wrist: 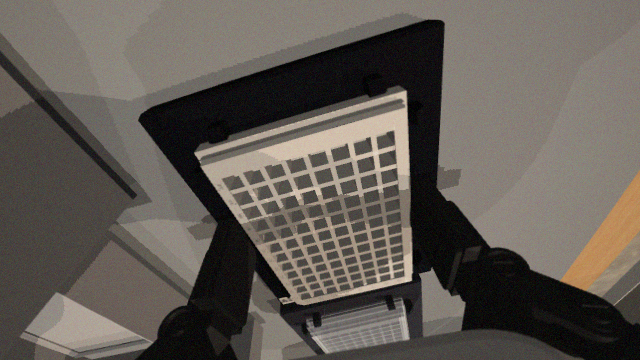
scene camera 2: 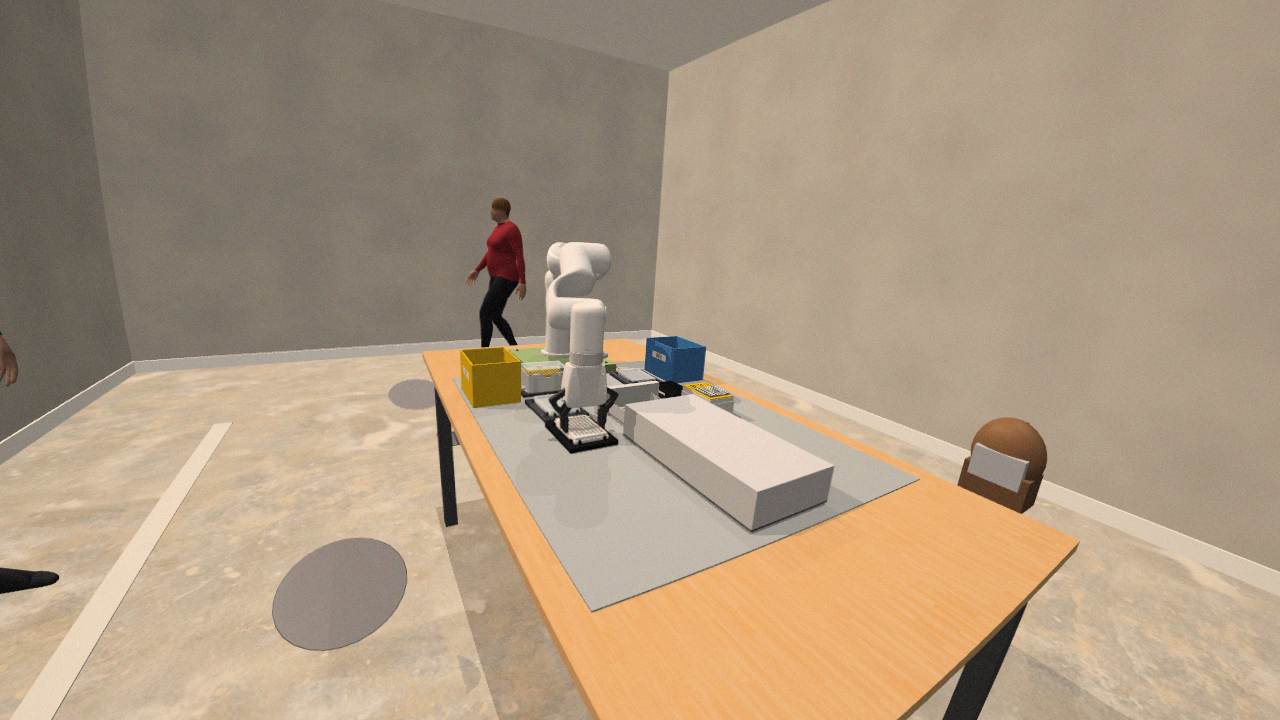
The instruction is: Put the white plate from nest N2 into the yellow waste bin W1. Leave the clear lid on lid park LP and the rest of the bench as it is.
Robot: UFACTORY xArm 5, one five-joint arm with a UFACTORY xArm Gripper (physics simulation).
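Seen in the pictures: gripper, fingertip midpoint: point(wrist: 326, 219) point(scene camera 2: 583, 428); arm's base, link origin: point(scene camera 2: 558, 353).
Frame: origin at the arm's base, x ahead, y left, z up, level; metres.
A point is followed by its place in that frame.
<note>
The white plate point(scene camera 2: 586, 428) @(x 0.675, y -0.180, z -0.004 m) point(wrist: 300, 150) @(x 0.710, y -0.184, z -0.003 m), with a grid of square wells, sits flat in a black nest point(scene camera 2: 595, 445) @(x 0.737, y -0.184, z -0.020 m) point(wrist: 300, 87) @(x 0.729, y -0.190, z -0.018 m). My gripper point(scene camera 2: 584, 423) @(x 0.667, y -0.185, z -0.007 m) point(wrist: 326, 219) @(x 0.667, y -0.185, z -0.007 m) is open and low over the nest, with one finger on each long side of the plate and nothing held. The yellow waste bin point(scene camera 2: 490, 379) @(x 0.388, y -0.339, z 0.047 m) stands behind and left of the gripper in the scene view. A clear gridded piece point(wrist: 360, 330) @(x 0.528, y -0.182, z -0.004 m) sits in another black nest beyond the plate; I cannot tell whether it is the lid on LP. The nest labels are not readable.
A long pale box point(scene camera 2: 725, 456) @(x 1.014, y -0.048, z 0.054 m) lies to the right of the gripper on the grey mat point(scene camera 2: 662, 546) @(x 1.096, y -0.233, z -0.030 m). A blue bin point(scene camera 2: 675, 360) @(x 0.384, y 0.267, z 0.051 m) and a yellow-topped rack point(scene camera 2: 709, 390) @(x 0.669, y 0.186, z 0.047 m) stand farther back right. A person in red point(scene camera 2: 505, 255) is beyond the wooden table point(scene camera 2: 850, 600) @(x 1.321, y -0.058, z -0.032 m).
</note>
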